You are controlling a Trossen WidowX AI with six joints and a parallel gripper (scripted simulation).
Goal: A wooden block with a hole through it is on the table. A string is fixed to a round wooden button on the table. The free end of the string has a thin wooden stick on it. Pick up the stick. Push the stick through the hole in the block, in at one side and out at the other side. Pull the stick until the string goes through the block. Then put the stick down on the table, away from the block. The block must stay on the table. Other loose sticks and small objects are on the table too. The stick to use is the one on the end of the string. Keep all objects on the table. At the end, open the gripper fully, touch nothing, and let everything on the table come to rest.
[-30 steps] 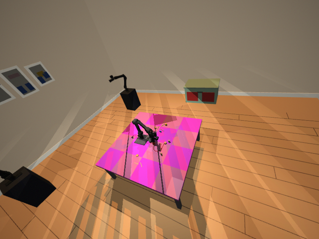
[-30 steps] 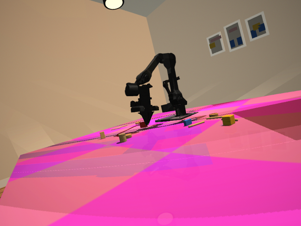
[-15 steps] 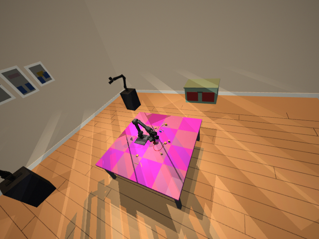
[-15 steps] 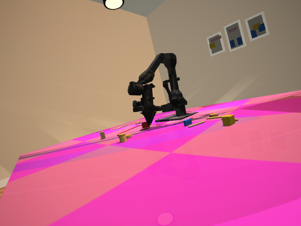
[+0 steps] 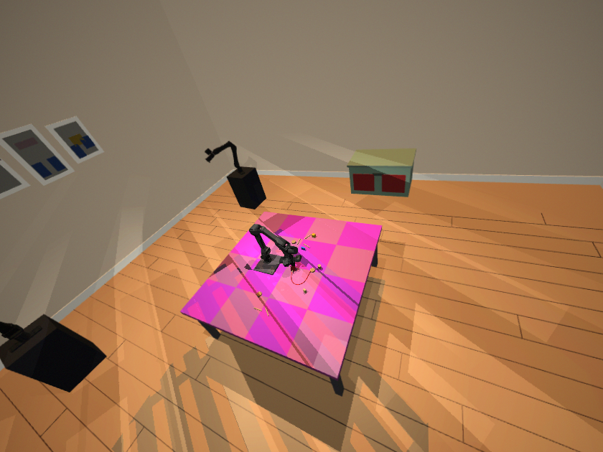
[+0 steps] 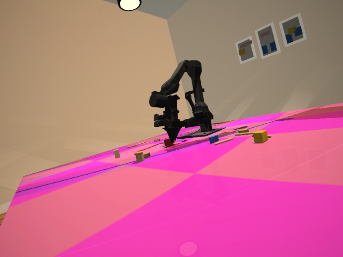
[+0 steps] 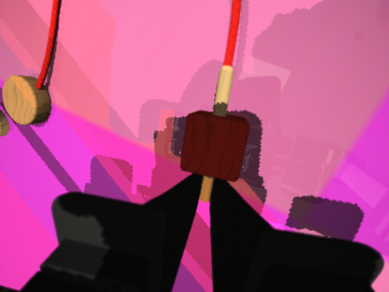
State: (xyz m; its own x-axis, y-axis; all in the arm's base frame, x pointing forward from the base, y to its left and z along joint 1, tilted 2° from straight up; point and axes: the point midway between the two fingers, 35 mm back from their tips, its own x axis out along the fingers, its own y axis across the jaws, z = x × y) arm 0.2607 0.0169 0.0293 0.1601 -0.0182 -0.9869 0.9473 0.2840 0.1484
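Now: gripper tip 1 cm short of the red block and 2 cm to the left of it. The rest, counted from my gripper tip: blue block: 3 cm behind, 21 cm to the left; thin wooden stick: 1 cm ahead, 4 cm to the right, 1 cm above; round wooden button: 16 cm ahead, 2 cm to the left, 1 cm below.
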